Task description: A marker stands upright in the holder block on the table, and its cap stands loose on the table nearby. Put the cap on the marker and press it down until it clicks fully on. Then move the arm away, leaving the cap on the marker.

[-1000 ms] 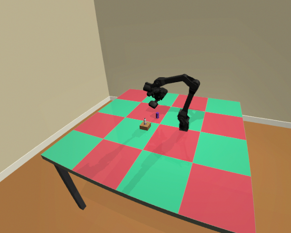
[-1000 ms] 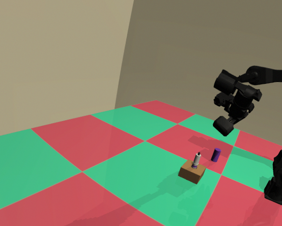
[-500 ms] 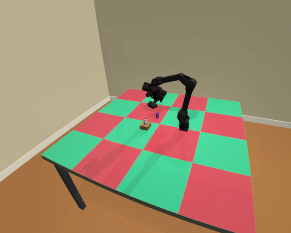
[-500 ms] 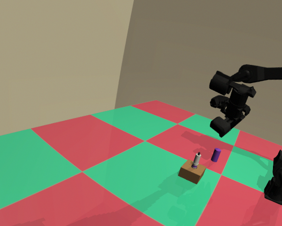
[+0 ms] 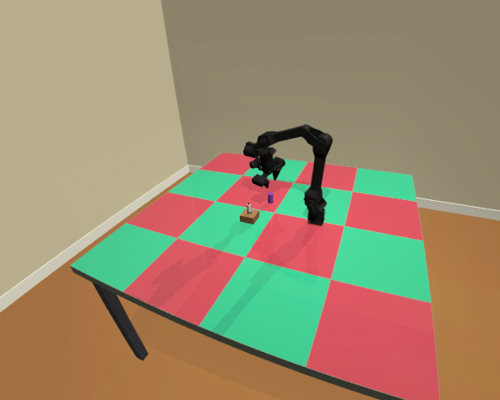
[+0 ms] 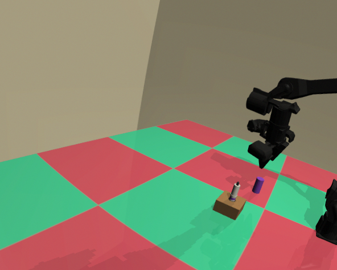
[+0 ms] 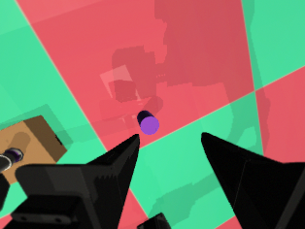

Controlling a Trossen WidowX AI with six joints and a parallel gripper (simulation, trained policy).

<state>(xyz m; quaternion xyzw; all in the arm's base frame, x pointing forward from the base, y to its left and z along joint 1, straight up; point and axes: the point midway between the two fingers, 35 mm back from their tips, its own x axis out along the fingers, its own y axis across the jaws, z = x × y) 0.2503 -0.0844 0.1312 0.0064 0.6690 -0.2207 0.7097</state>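
Right now my gripper tip is 10 mm to the right of the purple cap and 70 mm above it. Also, from my gripper tip: brown holder block (40 mm ahead, 180 mm to the left, 80 mm below).
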